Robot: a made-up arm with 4 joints.
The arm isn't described. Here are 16 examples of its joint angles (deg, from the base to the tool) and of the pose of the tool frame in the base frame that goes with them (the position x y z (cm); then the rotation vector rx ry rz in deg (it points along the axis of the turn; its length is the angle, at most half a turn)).
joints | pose
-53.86 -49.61 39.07 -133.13 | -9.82 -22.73 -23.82 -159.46 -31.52 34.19
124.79 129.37 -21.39 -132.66 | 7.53 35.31 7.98 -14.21 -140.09 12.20
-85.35 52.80 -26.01 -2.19 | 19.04 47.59 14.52 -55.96 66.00 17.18
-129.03 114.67 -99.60 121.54 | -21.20 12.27 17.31 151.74 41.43 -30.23
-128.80 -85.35 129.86 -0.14 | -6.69 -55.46 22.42 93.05 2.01 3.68
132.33 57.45 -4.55 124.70 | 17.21 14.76 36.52 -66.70 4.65 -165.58
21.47 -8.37 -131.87 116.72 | 11.47 -10.83 4.90 -35.96 109.69 -69.35
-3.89 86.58 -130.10 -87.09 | -36.34 41.51 -23.61 0.03 -126.02 -7.09
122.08 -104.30 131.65 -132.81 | -14.85 -16.73 32.38 -101.43 47.38 125.69
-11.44 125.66 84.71 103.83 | -25.54 11.36 -15.94 90.61 -14.47 -109.17
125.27 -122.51 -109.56 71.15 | 28.13 -18.32 56.54 3.32 -10.31 30.97
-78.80 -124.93 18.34 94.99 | -14.57 -25.24 14.76 19.74 59.47 -24.77
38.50 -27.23 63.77 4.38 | -19.93 -19.60 41.69 -1.10 -51.59 67.32
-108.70 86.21 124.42 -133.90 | -50.20 17.46 4.24 19.57 -118.95 47.24
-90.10 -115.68 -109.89 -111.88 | -22.01 -22.75 54.45 33.57 23.40 153.57
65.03 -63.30 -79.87 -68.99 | -6.54 -42.59 -20.40 146.44 -30.28 -25.61
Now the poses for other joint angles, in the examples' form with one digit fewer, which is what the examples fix.
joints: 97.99 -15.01 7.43 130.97
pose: 13.6 12.1 19.0 -86.6 -66.9 -95.2
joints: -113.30 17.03 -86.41 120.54
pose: -16.4 2.4 7.7 110.4 -78.3 -50.8
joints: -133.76 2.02 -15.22 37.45
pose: 14.9 18.3 -9.9 -37.1 131.0 38.7
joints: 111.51 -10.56 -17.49 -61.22
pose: -18.3 -37.1 0.7 63.8 -101.4 58.3
